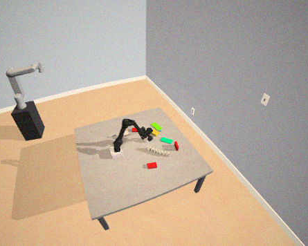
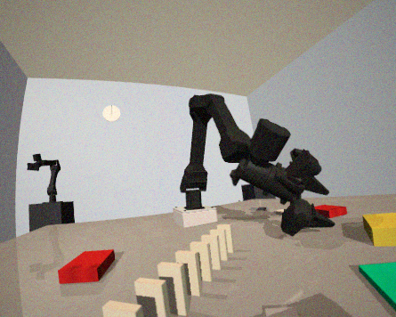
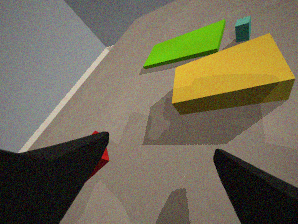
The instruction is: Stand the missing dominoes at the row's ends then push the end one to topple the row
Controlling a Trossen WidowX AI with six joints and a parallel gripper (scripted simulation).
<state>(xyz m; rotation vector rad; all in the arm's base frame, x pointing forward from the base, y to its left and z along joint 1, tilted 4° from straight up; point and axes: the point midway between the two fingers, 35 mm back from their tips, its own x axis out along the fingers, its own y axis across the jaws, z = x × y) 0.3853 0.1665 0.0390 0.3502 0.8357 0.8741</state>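
The yellow block is 10 cm ahead of my gripper tip, 3 cm below it and 1 cm to the left of it. From my gripper tip the other things lie so: lime slab: 16 cm ahead, 13 cm to the left, 4 cm below; then teal cube: 19 cm ahead, 4 cm below, 3 cm to the left; then green slab: 20 cm ahead, 15 cm to the right, 4 cm below.
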